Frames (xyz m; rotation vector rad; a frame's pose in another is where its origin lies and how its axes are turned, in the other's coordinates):
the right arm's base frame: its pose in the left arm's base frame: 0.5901 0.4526 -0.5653 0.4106 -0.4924 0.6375
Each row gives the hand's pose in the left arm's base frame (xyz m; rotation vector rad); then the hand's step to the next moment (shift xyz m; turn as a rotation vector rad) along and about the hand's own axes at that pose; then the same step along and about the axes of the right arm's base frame.
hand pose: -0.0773 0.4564 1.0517 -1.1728 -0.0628 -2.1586
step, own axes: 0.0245 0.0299 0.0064 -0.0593 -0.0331 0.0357
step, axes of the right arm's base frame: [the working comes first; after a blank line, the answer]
step, axes of the left arm's base frame: 0.0128 -0.0340 0.0146 0.0289 0.0694 -0.0152

0.0013 -0.0301 0.0250 0.0437 0.0289 -0.0561
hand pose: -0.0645 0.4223 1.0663 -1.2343 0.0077 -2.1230
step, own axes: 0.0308 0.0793 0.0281 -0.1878 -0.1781 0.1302
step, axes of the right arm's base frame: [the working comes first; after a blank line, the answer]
step, axes of the left arm's base frame: 0.0549 -0.0695 0.0136 0.0648 0.2820 -0.0150

0.0138 -0.0836 0.0292 0.1666 0.1611 -0.1739
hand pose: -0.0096 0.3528 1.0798 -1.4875 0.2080 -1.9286
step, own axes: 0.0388 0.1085 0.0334 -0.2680 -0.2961 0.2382
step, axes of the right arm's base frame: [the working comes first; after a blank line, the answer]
step, axes of the left arm's base frame: 0.0708 -0.0959 -0.0133 0.1223 0.4483 0.0174

-0.0021 -0.1189 0.0158 0.3010 0.2523 -0.2490
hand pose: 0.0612 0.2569 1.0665 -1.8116 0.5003 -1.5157
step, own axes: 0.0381 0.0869 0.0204 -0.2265 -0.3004 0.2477
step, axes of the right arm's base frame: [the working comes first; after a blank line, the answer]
step, axes of the left arm's base frame: 0.0413 -0.0791 -0.0382 0.1406 0.4252 0.0484

-0.0286 -0.0927 -0.0036 0.3201 0.2300 -0.2180
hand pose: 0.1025 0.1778 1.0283 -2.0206 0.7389 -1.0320
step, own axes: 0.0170 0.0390 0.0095 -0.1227 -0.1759 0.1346
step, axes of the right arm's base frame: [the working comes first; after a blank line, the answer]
step, axes of the left arm's base frame: 0.0106 -0.0314 -0.0284 0.0786 0.2379 0.0367

-0.0226 -0.0358 -0.0104 0.1844 0.1308 -0.1141
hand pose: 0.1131 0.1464 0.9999 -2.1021 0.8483 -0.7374
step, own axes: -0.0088 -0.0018 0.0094 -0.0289 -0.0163 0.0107
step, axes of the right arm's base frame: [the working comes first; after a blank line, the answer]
step, axes of the left arm's base frame: 0.0019 0.0115 -0.0058 -0.0048 0.0345 0.0004

0.0034 0.0059 -0.0111 0.0128 0.0285 -0.0156
